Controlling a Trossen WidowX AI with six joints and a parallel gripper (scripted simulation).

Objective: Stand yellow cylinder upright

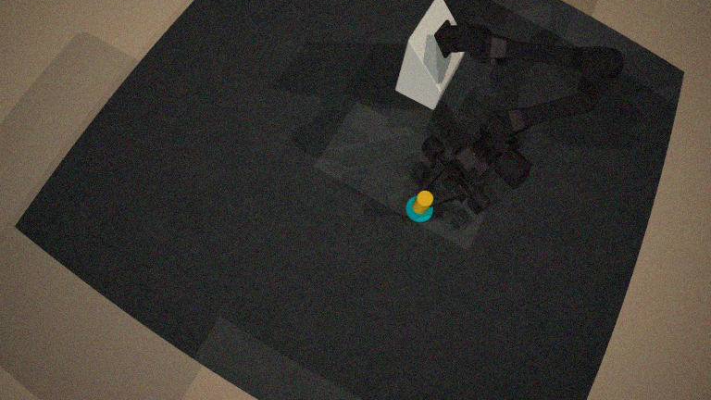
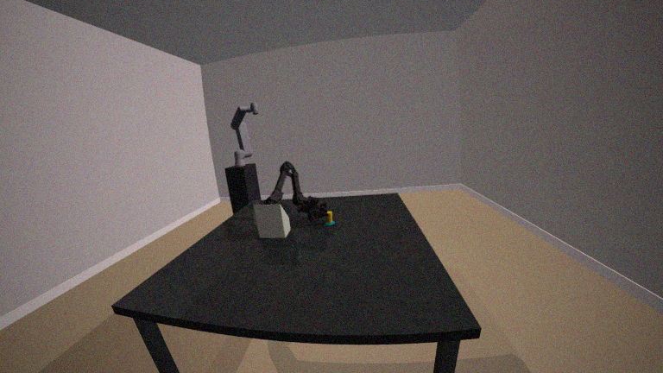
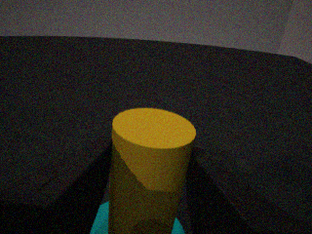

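Now: the yellow tall cylinder 2 cm below my gripper tip. The rest, counted from my gripper tip: cyan circle: 6 cm below.
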